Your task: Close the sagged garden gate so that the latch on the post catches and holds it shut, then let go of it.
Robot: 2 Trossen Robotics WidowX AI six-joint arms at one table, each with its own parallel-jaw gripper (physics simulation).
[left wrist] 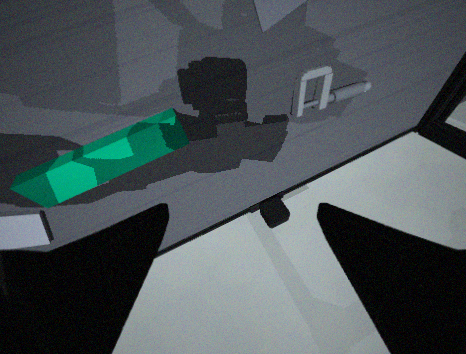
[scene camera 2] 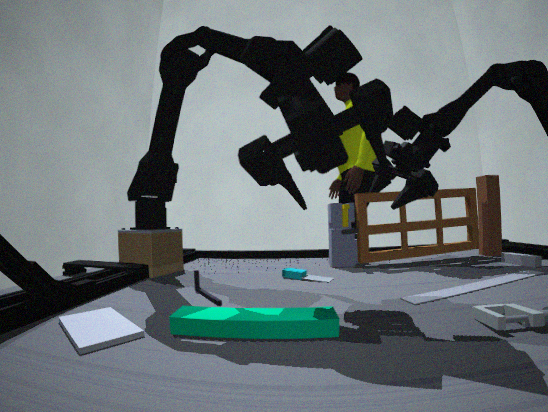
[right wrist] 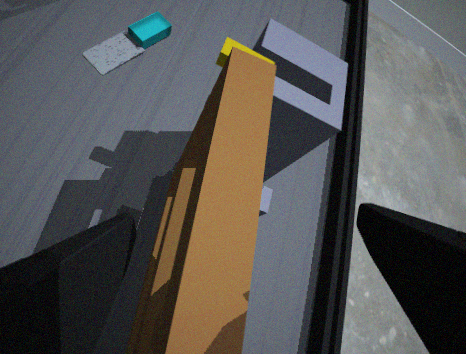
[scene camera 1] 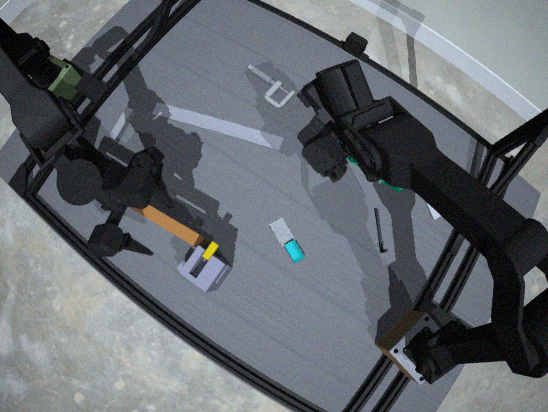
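Where they show: left gripper, fingertip midpoint: (left wrist: 243,210) (scene camera 2: 345,188); right gripper, fingertip midpoint: (scene camera 2: 379,202) (right wrist: 247,219) (scene camera 1: 162,230); left arm's base, link origin: (scene camera 2: 150,229) (scene camera 1: 424,349); right arm's base, link origin: (scene camera 1: 46,75).
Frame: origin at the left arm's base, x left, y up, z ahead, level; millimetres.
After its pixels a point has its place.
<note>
The orange-brown gate (scene camera 1: 170,226) {z 457, x 181, y 68 mm} (scene camera 2: 362,240) {z 426, x 156, y -34 mm} (right wrist: 225,200) {z 475, x 183, y 69 mm} stands upright between a reddish-brown post (scene camera 2: 489,215) {z 750, x 262, y 8 mm} and the grey slotted latch post (scene camera 1: 215,275) {z 356, x 177, y 48 mm} (scene camera 2: 341,255) {z 380, x 159, y -66 mm} (right wrist: 305,55) {z 366, x 182, y 48 mm}. Its free end is close beside the latch post, by a yellow latch piece (scene camera 1: 210,250) {z 391, x 157, y 44 mm} (scene camera 2: 345,215) {z 390, x 162, y 21 mm} (right wrist: 227,50) {z 397, x 147, y 44 mm}; whether it is caught cannot be told. My right gripper (scene camera 1: 161,229) {z 468, x 198, y 48 mm} (scene camera 2: 384,199) {z 468, x 198, y 48 mm} (right wrist: 247,219) {z 468, x 198, y 48 mm} is open, its fingers apart on either side of the gate's top rail, holding nothing. My left gripper (scene camera 2: 348,190) {z 413, x -164, y 46 mm} (left wrist: 243,210) {z 413, x -164, y 46 mm} is open and empty, raised away from the gate; its fingers are hidden in scene camera 1.
A cyan block (scene camera 1: 294,251) {z 304, x 45, y -77 mm} (scene camera 2: 294,273) {z 307, x 32, y -81 mm} (right wrist: 150,30) {z 309, x 48, y -77 mm} lies mid-table. A green bar (scene camera 2: 255,322) {z 335, x -216, y -76 mm} (left wrist: 110,150) {z 332, x -186, y -74 mm}, white plate (scene camera 2: 100,327) {z 192, x -274, y -86 mm}, black bent rod (scene camera 1: 379,227) {z 221, x -117, y -86 mm} (scene camera 2: 207,296) {z 222, x -121, y -88 mm}, clamp (scene camera 1: 260,74) {z 638, x -162, y -75 mm} (left wrist: 350,91) {z 635, x -162, y -75 mm} and pale strip (scene camera 1: 225,127) {z 592, x -24, y -90 mm} (scene camera 2: 465,288) {z 578, x -34, y -90 mm} also lie there. A person (scene camera 2: 356,145) stands behind.
</note>
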